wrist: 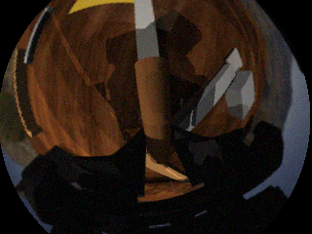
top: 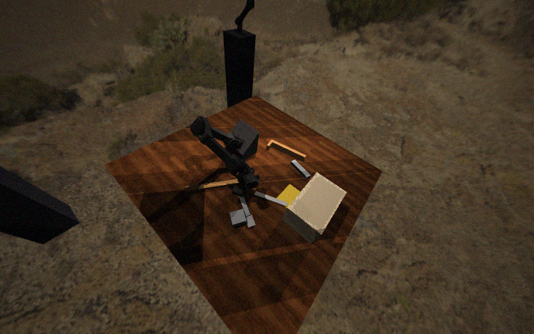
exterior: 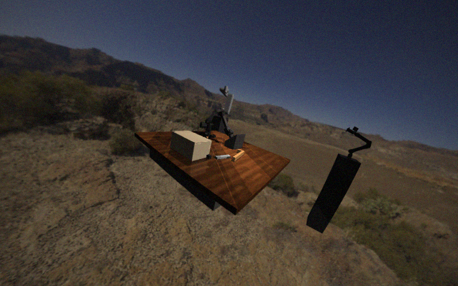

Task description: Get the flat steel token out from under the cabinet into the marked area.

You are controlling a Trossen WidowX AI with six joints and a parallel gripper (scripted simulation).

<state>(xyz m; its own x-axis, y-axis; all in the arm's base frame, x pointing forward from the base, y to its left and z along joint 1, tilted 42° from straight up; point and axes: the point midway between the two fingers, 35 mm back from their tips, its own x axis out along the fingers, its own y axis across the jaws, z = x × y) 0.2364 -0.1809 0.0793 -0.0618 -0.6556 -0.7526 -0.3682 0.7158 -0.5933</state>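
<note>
The grey scraper lies 120 mm ahead of my gripper tip and 90 mm to the right of it. Also, from my gripper tip: steel token: 350 mm ahead, 170 mm to the left, 10 mm below; then wooden stick: 140 mm behind, 110 mm to the right; then grey block: 110 mm ahead, 150 mm to the right, 10 mm above.
</note>
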